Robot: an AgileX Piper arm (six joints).
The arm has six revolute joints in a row. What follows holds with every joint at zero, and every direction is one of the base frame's.
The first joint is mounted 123 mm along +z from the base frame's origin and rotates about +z.
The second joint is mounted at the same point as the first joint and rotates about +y.
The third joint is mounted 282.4 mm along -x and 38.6 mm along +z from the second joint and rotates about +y.
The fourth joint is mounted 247.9 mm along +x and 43.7 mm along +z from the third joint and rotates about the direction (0.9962, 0, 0.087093).
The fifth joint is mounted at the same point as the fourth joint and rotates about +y.
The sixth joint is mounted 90.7 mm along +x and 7.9 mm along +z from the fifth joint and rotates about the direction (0.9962, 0, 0.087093).
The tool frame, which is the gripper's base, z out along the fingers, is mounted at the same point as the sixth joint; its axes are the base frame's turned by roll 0, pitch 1.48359 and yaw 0 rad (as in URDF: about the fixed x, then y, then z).
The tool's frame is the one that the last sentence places.
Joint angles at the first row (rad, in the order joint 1, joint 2, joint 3, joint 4, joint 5, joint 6):
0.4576 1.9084 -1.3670 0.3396 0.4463 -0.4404
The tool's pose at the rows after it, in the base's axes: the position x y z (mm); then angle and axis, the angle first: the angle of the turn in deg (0 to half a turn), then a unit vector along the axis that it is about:
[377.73, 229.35, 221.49, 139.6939, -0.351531, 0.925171, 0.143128]
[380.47, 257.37, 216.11, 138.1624, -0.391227, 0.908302, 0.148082]
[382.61, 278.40, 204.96, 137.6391, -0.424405, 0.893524, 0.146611]
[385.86, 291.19, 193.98, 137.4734, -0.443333, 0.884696, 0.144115]
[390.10, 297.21, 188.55, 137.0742, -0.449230, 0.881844, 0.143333]
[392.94, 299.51, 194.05, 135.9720, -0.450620, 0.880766, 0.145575]
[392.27, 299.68, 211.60, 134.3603, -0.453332, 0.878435, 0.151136]
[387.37, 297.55, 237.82, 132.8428, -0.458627, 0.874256, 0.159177]
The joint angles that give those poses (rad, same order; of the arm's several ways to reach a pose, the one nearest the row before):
0.5147 1.9593 -1.4527 0.3671 0.4316 -0.4885
0.5654 2.0206 -1.5224 0.3793 0.4115 -0.5376
0.6012 2.0803 -1.5746 0.3837 0.3957 -0.5824
0.6198 2.1293 -1.6137 0.3865 0.3841 -0.6114
0.6252 2.1600 -1.6439 0.3883 0.3772 -0.6221
0.6254 2.1635 -1.6679 0.3896 0.3782 -0.6245
0.6254 2.1379 -1.6869 0.3905 0.3941 -0.6250
0.6254 2.0898 -1.7023 0.3901 0.4304 -0.6244

